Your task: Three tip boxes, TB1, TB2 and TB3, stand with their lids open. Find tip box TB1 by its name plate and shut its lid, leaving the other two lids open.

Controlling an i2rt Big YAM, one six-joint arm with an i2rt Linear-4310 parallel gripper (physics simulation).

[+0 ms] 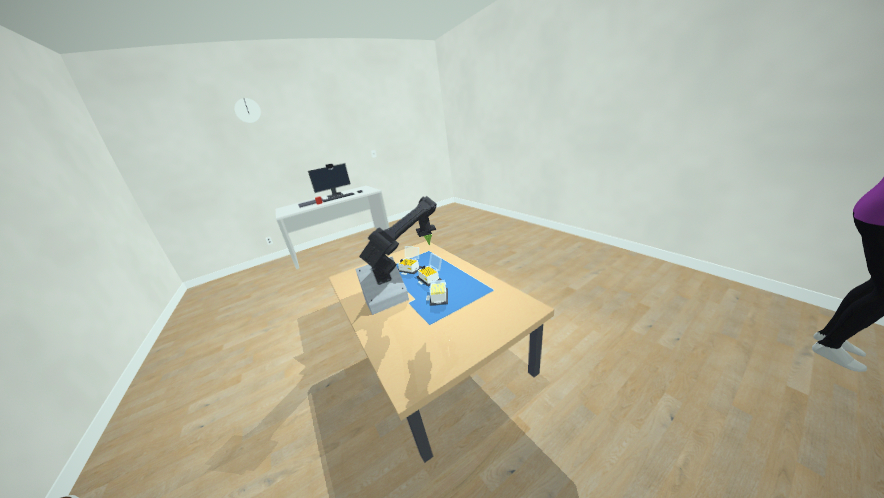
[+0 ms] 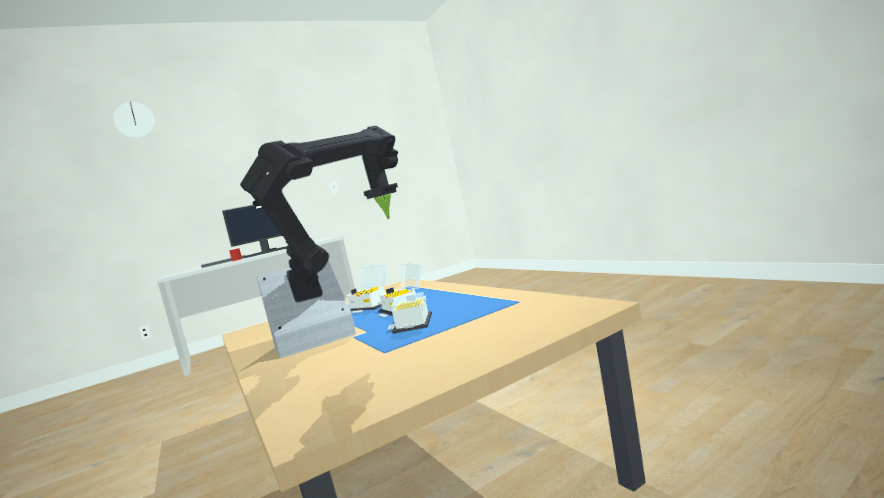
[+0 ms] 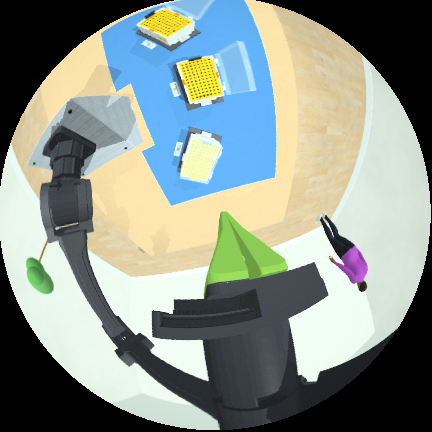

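Tip box TB1 stands nearest the mat's front corner; its clear lid lies down over the pale yellow tips and looks shut. TB3 stands in the middle, its clear lid upright and open. TB2 stands farthest, its lid also open. The name plates are too small to read now. My gripper is shut and empty, high above the boxes, touching none.
The blue mat lies on the wooden table. The arm's grey base block stands beside the mat. A person in purple stands away from the table.
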